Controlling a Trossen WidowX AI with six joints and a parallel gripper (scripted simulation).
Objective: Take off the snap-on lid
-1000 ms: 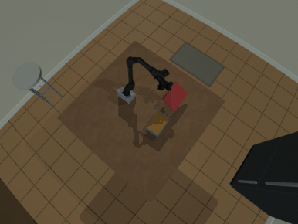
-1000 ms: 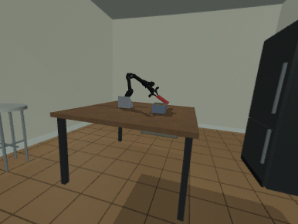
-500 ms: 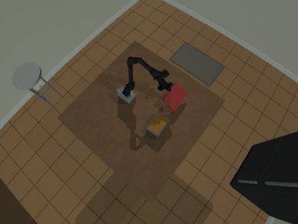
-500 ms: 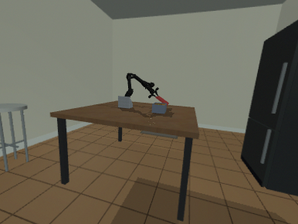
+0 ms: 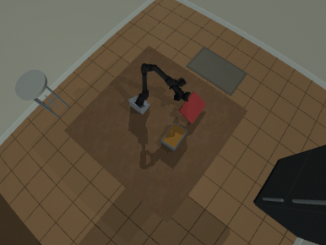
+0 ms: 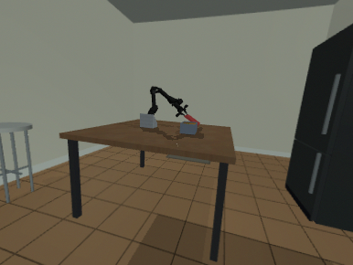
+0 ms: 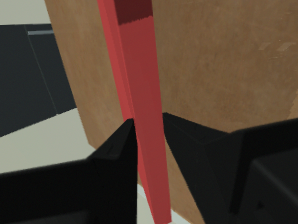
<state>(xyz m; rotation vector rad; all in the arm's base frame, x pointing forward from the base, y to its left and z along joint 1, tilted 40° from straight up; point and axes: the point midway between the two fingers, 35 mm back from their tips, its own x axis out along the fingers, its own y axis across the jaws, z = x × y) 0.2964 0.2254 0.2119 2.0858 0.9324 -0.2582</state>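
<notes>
Now: the red lid 70 mm ahead of my gripper tip, 40 mm below it and 10 mm to the left of it. Round my gripper tip: storage box 310 mm to the right, 120 mm ahead, 80 mm below.
</notes>
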